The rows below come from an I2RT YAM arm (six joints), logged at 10 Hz.
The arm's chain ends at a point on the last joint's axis. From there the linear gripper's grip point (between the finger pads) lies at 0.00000 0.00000 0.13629 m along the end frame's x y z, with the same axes.
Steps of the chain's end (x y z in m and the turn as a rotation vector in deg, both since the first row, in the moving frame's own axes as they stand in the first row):
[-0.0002, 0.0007, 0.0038, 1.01, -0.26, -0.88]
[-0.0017, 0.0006, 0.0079, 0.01, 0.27, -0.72]
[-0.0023, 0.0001, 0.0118, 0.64, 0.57, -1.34]
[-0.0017, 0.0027, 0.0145, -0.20, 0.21, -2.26]
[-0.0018, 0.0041, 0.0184, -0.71, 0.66, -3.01]
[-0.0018, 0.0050, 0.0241, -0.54, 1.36, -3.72]
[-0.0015, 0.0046, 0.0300, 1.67, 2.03, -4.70]
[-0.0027, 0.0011, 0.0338, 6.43, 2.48, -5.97]
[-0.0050, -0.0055, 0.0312, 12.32, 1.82, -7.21]
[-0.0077, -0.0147, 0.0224, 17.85, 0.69, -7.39]
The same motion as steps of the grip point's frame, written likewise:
[-0.0008, -0.0017, 0.0038, 1.01, -0.26, -0.88]
[-0.0011, 0.0006, 0.0079, 0.01, 0.27, -0.72]
[-0.0010, -0.0014, 0.0118, 0.64, 0.57, -1.34]
[-0.0012, 0.0032, 0.0145, -0.20, 0.21, -2.26]
[-0.0002, 0.0057, 0.0184, -0.71, 0.66, -3.01]
[0.0015, 0.0062, 0.0241, -0.54, 1.36, -3.72]
[0.0032, 0.0004, 0.0299, 1.67, 2.03, -4.70]
[0.0024, -0.0144, 0.0328, 6.43, 2.48, -5.97]
[-0.0026, -0.0348, 0.0280, 12.32, 1.82, -7.21]
[-0.0088, -0.0565, 0.0158, 17.85, 0.69, -7.39]

